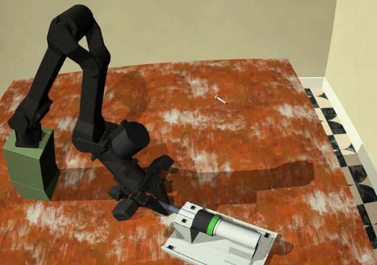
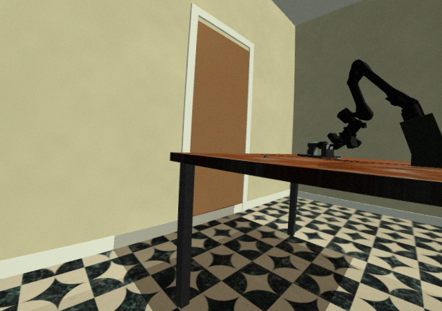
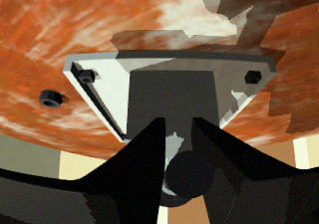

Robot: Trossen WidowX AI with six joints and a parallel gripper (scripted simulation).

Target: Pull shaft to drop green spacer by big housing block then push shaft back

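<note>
My gripper is now 5 cm short of the dark shaft and 4 cm to the left of it. Round my hand: fixture 11 cm ahead, 10 cm to the right, 3 cm below; green spacer 10 cm ahead, 9 cm to the right.
</note>
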